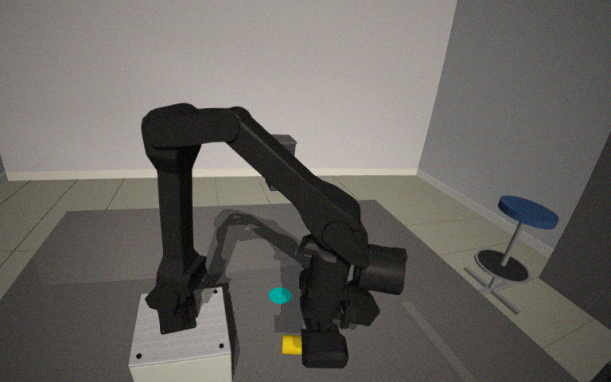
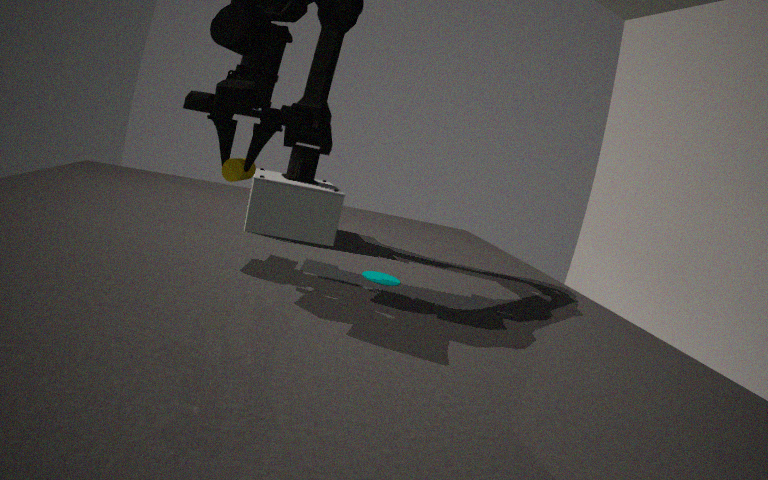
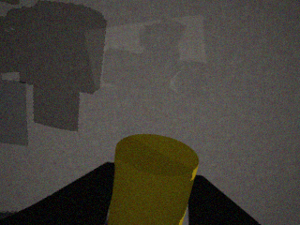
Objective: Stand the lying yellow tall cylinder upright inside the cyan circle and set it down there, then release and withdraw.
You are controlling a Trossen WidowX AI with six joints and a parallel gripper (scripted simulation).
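My gripper tip is 24 cm to the right of the cyan circle, 12 cm above it and 5 cm short of it. Also, from my gripper tip: yellow tall cylinder (2 cm behind, 1 cm to the left).
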